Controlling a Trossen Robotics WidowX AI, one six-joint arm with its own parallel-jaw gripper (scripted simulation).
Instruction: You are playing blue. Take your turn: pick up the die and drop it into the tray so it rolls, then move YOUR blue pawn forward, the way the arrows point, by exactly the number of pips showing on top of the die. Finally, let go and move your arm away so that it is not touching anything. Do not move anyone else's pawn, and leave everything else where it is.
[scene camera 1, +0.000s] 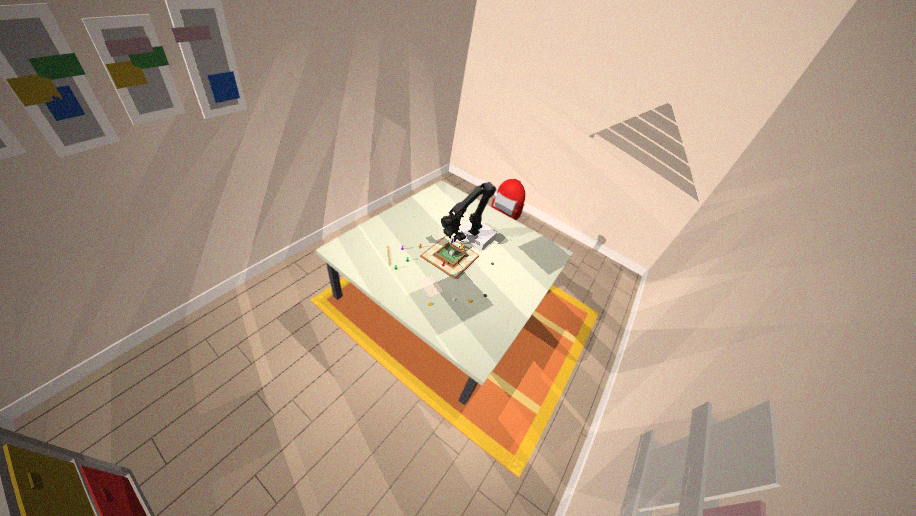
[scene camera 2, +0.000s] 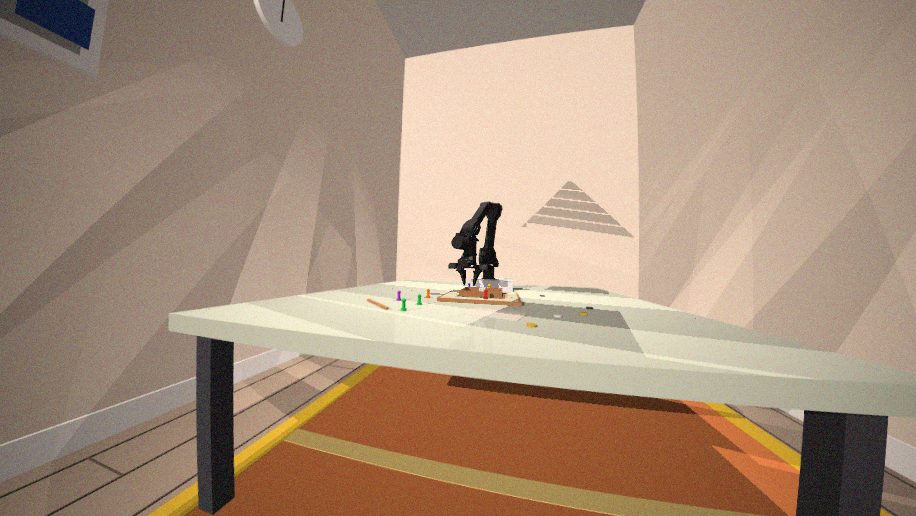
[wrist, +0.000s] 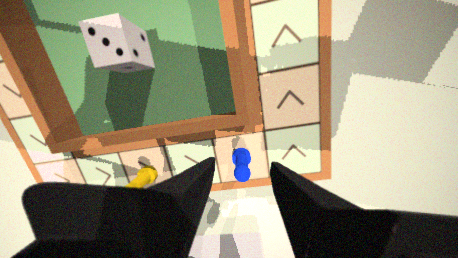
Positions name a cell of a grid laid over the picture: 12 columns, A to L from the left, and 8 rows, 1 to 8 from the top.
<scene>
In view: my gripper (wrist: G6) and a white die (wrist: D2).
</scene>
